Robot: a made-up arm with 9 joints.
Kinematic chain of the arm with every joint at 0, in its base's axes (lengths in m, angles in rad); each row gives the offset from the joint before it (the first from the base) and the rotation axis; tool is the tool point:
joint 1: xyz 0 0 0.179 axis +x
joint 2: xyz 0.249 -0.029 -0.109 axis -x
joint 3: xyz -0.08 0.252 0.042 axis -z
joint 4: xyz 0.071 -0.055 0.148 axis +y
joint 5: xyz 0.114 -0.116 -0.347 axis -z
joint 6: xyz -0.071 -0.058 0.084 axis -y
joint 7: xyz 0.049 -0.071 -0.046 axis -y
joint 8: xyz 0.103 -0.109 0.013 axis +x
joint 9: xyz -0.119 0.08 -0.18 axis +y
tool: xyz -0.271 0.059 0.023
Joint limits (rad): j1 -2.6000..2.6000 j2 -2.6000..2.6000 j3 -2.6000..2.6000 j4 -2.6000..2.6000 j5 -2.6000..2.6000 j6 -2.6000..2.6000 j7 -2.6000..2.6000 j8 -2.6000..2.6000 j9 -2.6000..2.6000
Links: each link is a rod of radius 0.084 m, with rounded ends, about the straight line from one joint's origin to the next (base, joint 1, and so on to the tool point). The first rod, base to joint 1, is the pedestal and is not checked.
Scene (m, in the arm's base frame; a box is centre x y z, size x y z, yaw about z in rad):
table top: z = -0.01
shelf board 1: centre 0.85 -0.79 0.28 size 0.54 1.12 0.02 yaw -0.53
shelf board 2: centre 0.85 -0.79 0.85 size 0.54 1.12 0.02 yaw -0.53
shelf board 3: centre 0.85 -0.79 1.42 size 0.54 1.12 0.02 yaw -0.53
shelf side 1: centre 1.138 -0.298 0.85 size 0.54 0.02 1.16 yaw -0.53
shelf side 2: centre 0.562 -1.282 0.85 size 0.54 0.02 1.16 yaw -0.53
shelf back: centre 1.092 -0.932 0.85 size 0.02 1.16 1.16 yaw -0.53
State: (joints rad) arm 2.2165 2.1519 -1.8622 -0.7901 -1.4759 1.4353 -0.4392 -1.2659 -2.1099
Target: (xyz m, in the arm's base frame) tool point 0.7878 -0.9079 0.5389
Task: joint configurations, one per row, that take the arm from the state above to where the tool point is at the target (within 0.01 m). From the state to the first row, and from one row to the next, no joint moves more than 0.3 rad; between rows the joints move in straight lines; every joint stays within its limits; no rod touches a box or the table.
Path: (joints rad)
1: 2.2000 1.8540 -1.7037 -1.0695 -1.3891 1.5349 -0.3534 -1.2141 -2.2021
2: 2.1835 1.5561 -1.5452 -1.3489 -1.3023 1.6345 -0.2677 -1.1622 -2.2944
3: 2.1670 1.2581 -1.3867 -1.6283 -1.2155 1.7341 -0.1819 -1.1104 -2.3866
4: 2.1505 0.9602 -1.2282 -1.9078 -1.1288 1.8336 -0.0962 -1.0586 -2.4789
5: 2.3003 0.8715 -1.2373 -1.7130 -1.0887 1.6743 -0.2299 -1.2527 -2.2504
6: 2.4502 0.7827 -1.2464 -1.5182 -1.0486 1.5149 -0.3637 -1.4467 -2.0219
7: 2.6000 0.6939 -1.2554 -1.3234 -1.0085 1.3555 -0.4974 -1.6408 -1.7933

